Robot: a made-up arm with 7 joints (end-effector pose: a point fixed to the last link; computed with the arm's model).
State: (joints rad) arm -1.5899 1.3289 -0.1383 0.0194 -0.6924 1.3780 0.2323
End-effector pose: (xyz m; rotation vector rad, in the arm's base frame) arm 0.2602 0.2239 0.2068 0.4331 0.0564 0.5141
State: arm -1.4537 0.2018 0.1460 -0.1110 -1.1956 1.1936 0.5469
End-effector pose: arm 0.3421 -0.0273 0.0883 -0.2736 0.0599 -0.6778
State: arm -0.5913 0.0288 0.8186 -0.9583 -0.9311 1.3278 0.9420
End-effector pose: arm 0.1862 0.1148 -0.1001 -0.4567 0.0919 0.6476
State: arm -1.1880 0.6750 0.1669 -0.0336 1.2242 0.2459 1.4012
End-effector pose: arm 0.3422 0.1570 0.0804 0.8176 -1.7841 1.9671
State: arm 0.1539 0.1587 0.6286 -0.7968 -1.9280 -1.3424 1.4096
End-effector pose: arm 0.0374 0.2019 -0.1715 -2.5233 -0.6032 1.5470
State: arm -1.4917 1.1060 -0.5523 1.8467 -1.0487 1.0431 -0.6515
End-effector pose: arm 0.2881 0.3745 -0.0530 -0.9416 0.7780 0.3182
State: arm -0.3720 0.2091 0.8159 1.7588 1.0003 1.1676 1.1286
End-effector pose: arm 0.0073 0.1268 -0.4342 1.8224 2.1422 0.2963
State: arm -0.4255 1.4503 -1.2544 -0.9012 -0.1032 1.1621 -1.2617
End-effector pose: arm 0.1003 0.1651 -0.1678 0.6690 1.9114 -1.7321
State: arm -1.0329 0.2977 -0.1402 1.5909 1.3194 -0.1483 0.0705
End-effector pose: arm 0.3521 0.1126 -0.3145 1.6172 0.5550 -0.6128
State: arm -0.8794 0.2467 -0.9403 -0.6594 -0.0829 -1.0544 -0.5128
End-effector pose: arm 0.1595 -0.0738 -0.0850 -0.1796 -2.1439 -1.5933
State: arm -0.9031 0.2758 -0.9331 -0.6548 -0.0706 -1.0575 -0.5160
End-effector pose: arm 0.1643 -0.0705 -0.0827 -0.1139 -2.1542 -1.6159
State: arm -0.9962 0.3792 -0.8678 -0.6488 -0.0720 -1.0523 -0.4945
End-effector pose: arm 0.1844 -0.0553 -0.0643 0.0719 -2.1764 -1.6342
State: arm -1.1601 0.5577 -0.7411 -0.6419 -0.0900 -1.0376 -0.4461
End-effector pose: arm 0.2106 -0.0267 -0.0181 0.3834 -2.2304 -1.5996
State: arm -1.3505 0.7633 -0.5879 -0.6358 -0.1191 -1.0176 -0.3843
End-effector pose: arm 0.2183 0.0080 0.0490 0.7305 -2.3251 -1.4739
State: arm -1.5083 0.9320 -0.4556 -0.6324 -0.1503 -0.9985 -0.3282
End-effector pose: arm 0.2020 0.0372 0.1073 0.9920 -2.4303 -1.3047
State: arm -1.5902 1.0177 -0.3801 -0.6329 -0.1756 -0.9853 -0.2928
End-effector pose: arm 0.1845 0.0525 0.1360 1.1006 -2.4979 -1.1922
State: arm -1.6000 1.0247 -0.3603 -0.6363 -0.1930 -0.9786 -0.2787
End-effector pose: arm 0.1807 0.0551 0.1403 1.0806 -2.5150 -1.1699
